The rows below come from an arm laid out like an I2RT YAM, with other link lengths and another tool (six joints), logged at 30 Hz.
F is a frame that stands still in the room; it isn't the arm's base.
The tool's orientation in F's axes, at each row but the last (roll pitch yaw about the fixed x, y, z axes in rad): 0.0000 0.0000 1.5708; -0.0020 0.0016 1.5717; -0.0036 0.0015 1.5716; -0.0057 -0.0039 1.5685; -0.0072 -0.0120 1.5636; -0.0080 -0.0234 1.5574; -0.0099 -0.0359 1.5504; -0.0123 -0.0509 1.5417; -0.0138 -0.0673 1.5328; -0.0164 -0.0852 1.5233
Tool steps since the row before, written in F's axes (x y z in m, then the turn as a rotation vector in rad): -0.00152 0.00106 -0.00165 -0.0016 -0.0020 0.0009; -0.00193 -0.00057 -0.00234 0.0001 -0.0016 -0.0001; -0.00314 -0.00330 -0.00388 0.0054 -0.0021 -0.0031; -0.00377 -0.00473 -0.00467 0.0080 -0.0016 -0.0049; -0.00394 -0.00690 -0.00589 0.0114 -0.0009 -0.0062; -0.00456 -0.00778 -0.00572 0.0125 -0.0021 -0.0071; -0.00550 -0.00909 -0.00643 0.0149 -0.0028 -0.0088; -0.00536 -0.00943 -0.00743 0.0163 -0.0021 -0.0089; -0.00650 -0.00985 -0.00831 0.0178 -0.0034 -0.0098; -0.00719 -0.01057 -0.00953 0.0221 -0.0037 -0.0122
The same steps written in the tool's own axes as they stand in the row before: 0.00106 0.00152 -0.00165 -0.0020 0.0016 0.0009; -0.00056 0.00194 -0.00234 -0.0016 -0.0001 -0.0001; -0.00329 0.00316 -0.00387 -0.0021 -0.0054 -0.0031; -0.00476 0.00379 -0.00463 -0.0016 -0.0080 -0.0049; -0.00700 0.00393 -0.00578 -0.0009 -0.0114 -0.0063; -0.00797 0.00450 -0.00550 -0.0021 -0.0125 -0.0072; -0.00943 0.00537 -0.00604 -0.0028 -0.0149 -0.0089; -0.00995 0.00517 -0.00687 -0.0021 -0.0162 -0.0090; -0.01063 0.00623 -0.00753 -0.0034 -0.0178 -0.0098; -0.01167 0.00682 -0.00846 -0.0037 -0.0221 -0.0123
